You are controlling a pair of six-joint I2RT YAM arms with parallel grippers.
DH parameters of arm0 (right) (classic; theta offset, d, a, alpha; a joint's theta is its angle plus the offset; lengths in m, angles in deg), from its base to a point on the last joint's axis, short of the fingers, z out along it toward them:
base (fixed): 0 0 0 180
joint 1: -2.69 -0.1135 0.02 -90
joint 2: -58.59 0 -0.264 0
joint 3: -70.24 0 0.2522 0
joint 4: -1.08 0 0.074 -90
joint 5: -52.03 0 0 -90
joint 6: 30.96 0.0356 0 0
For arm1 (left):
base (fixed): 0 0 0 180
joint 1: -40.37 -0.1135 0.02 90
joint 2: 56.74 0 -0.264 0
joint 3: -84.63 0 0.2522 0
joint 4: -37.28 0 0.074 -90
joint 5: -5.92 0 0 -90
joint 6: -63.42 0.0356 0 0
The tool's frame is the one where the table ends.
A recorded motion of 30 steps. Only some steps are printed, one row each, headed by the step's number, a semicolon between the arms.
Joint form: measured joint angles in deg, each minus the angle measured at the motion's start. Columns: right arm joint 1, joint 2, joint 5, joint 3, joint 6, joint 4; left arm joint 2, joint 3, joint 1, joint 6, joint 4, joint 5.
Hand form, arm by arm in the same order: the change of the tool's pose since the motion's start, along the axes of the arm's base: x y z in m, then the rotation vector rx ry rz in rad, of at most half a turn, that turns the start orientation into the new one. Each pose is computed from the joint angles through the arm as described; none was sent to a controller.
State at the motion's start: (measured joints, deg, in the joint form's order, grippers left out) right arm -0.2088 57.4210 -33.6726 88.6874 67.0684 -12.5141; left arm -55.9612 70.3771 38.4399 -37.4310 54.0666 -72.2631
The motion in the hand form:
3: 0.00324 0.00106 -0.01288 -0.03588 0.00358 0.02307; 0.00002 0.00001 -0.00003 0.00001 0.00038 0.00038
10: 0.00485 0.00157 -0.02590 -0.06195 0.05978 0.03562; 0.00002 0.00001 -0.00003 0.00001 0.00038 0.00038
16: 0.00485 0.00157 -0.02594 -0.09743 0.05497 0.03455; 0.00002 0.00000 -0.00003 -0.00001 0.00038 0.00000
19: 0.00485 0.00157 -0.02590 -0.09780 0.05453 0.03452; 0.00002 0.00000 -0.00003 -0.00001 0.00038 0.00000
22: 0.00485 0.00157 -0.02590 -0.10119 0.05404 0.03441; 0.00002 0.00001 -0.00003 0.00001 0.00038 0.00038
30: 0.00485 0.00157 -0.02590 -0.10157 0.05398 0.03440; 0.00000 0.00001 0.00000 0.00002 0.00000 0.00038
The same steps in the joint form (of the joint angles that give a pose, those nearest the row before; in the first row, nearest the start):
3: 0.00 0.07 1.44 -2.82 -1.97 2.27; 0.02 0.00 0.00 0.00 0.00 -0.02
10: 0.00 0.13 2.14 -4.33 -3.32 0.28; 0.02 0.00 0.00 0.00 0.00 -0.02
16: 0.00 0.13 2.14 -4.33 -5.38 0.26; 0.02 0.00 0.00 0.00 0.00 0.00
19: 0.00 0.13 2.14 -4.33 -5.40 0.28; 0.02 0.00 0.00 0.00 0.00 0.00
22: 0.00 0.13 2.14 -4.33 -5.60 0.28; 0.02 0.00 0.00 0.00 0.00 -0.02
30: 0.00 0.13 2.14 -4.33 -5.62 0.28; 0.00 0.00 0.00 0.00 0.00 -0.02

